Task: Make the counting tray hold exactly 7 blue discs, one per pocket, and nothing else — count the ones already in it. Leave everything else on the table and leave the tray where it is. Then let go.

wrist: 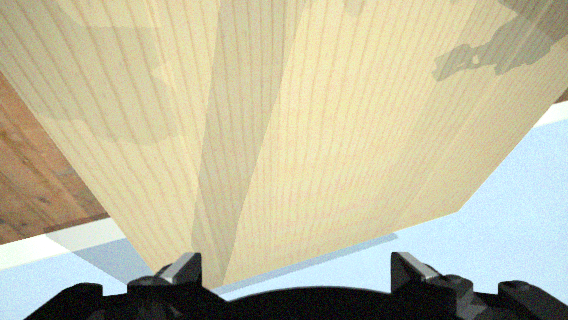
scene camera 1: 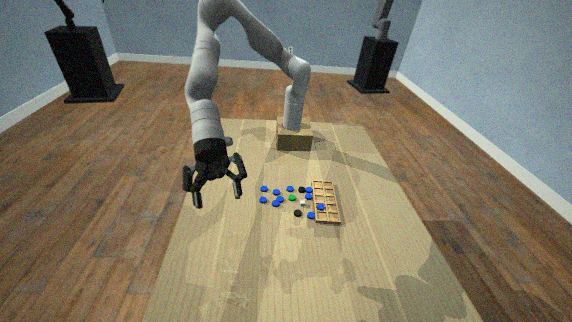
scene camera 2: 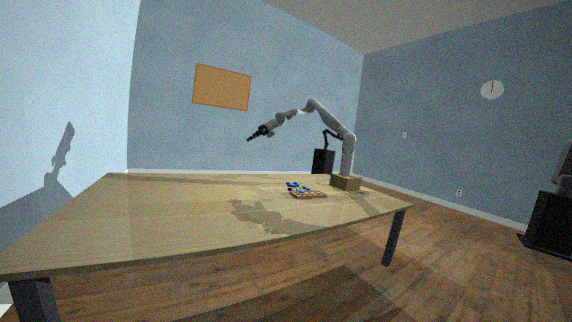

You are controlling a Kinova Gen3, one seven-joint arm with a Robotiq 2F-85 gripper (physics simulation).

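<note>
The wooden counting tray (scene camera 1: pixel 328 221) (scene camera 2: pixel 309 197) has two columns of pockets. One blue disc (scene camera 1: pixel 320 206) is in its left column, in scene camera 1. Blue discs (scene camera 1: pixel 309 190) (scene camera 1: pixel 309 196) (scene camera 1: pixel 311 215) lie close beside its left edge. Several more blue discs (scene camera 1: pixel 264 188) (scene camera 1: pixel 276 192) (scene camera 1: pixel 290 189) (scene camera 1: pixel 275 203) lie further left. A green disc (scene camera 1: pixel 292 198), black discs (scene camera 1: pixel 301 190) (scene camera 1: pixel 297 213) and a small white cube (scene camera 1: pixel 302 203) lie among them. My gripper (scene camera 1: pixel 218 200) (scene camera 2: pixel 248 139) (wrist: pixel 295 273) is open and empty, high above the table, away from the tray and discs.
The table (scene camera 1: pixel 220 280) (scene camera 2: pixel 165 215) (wrist: pixel 340 125) carries the arm's base block (scene camera 1: pixel 295 142) (scene camera 2: pixel 345 182) behind the discs. Shadows fall across the table. Black pedestals (scene camera 1: pixel 82 62) (scene camera 1: pixel 376 65) with other arms stand on the floor beyond. The wrist view shows the table's far edges and the wall.
</note>
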